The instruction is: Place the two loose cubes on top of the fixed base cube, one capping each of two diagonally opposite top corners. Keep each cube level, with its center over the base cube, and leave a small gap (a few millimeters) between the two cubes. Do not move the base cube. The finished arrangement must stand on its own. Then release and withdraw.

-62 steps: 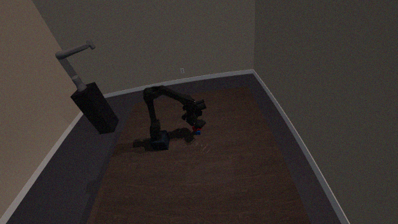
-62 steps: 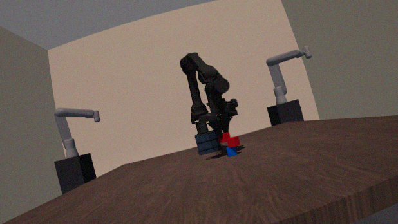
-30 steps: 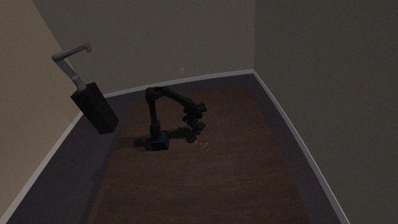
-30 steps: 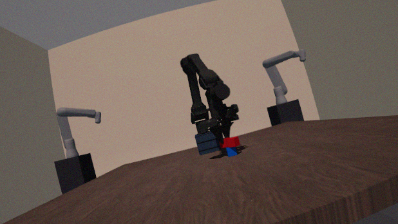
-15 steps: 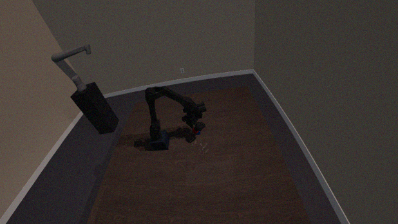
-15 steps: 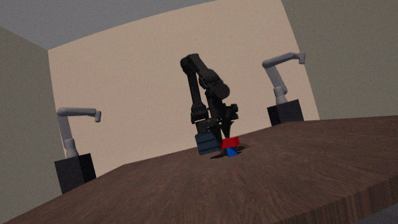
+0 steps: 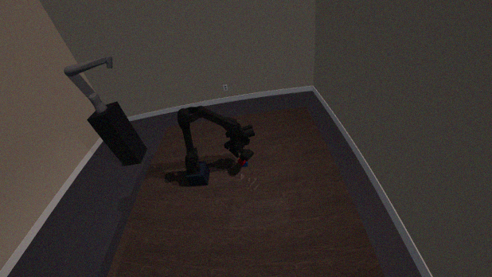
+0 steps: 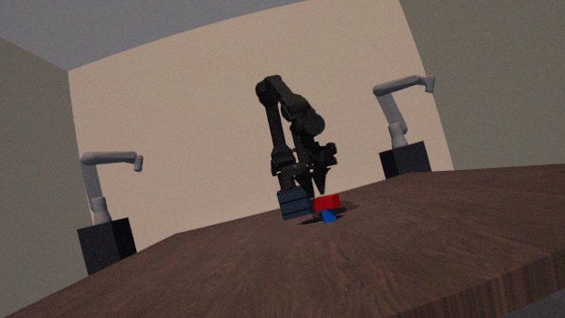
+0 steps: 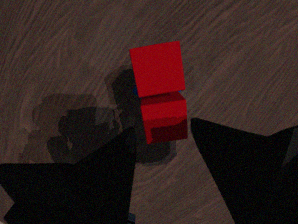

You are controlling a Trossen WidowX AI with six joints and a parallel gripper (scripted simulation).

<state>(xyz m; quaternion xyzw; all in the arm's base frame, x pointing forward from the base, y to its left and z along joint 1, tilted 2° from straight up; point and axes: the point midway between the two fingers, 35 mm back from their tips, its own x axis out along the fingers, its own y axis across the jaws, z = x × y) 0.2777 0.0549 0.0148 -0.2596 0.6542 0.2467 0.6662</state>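
The red cube is 3 cm to the left of my gripper tip, 3 cm ahead of it and 2 cm below it. Round my gripper tip: blue cube 5 cm below, 2 cm ahead, 1 cm to the left.
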